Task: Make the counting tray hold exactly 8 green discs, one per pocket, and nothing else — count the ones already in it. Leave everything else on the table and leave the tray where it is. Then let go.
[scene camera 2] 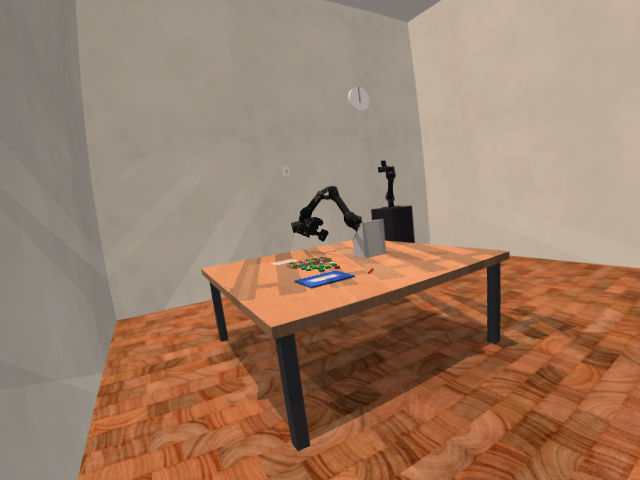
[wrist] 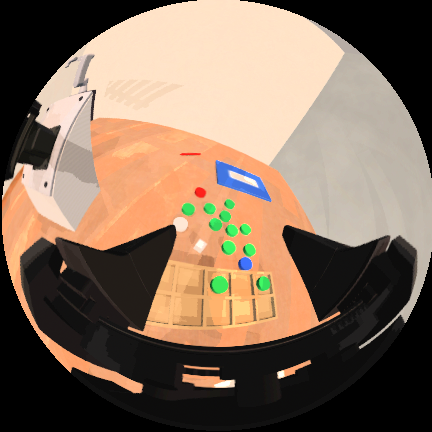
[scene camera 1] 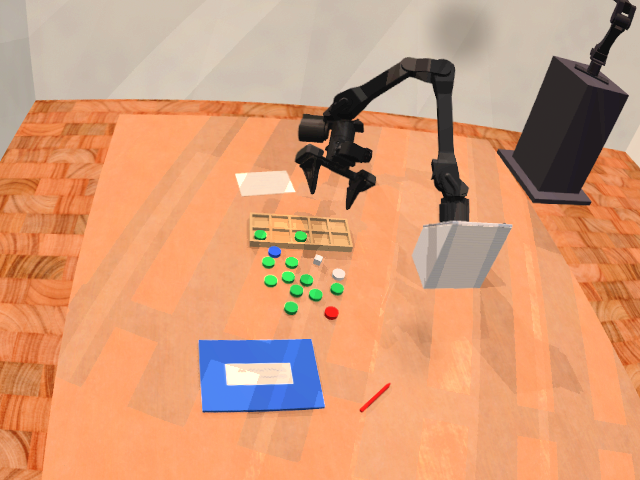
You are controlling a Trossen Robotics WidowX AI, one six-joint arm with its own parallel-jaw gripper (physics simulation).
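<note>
The wooden counting tray (scene camera 1: 320,248) (wrist: 204,300) has two rows of pockets. In scene camera 1 its near row holds one green disc (scene camera 1: 260,235) (wrist: 263,283) in the leftmost pocket and another green disc (scene camera 1: 300,236) (wrist: 219,284) in the middle pocket; the other pockets look empty. Several loose green discs lie on the table on the near side of the tray, among them one green disc (scene camera 1: 291,262) (wrist: 228,247) close to it and one green disc (scene camera 1: 291,307) (wrist: 229,204) farthest off. My gripper (scene camera 1: 330,200) (wrist: 230,230) is open and empty, in the air above and behind the tray.
A blue disc (scene camera 1: 274,251) (wrist: 245,263), white cube (scene camera 1: 318,259) (wrist: 200,245), white disc (scene camera 1: 338,273) (wrist: 180,224) and red disc (scene camera 1: 331,312) (wrist: 200,192) lie by the loose discs. A blue folder (scene camera 1: 212,392), red pen (scene camera 1: 375,397), pale card (scene camera 1: 265,183) and grey arm stand (scene camera 1: 460,258) are around.
</note>
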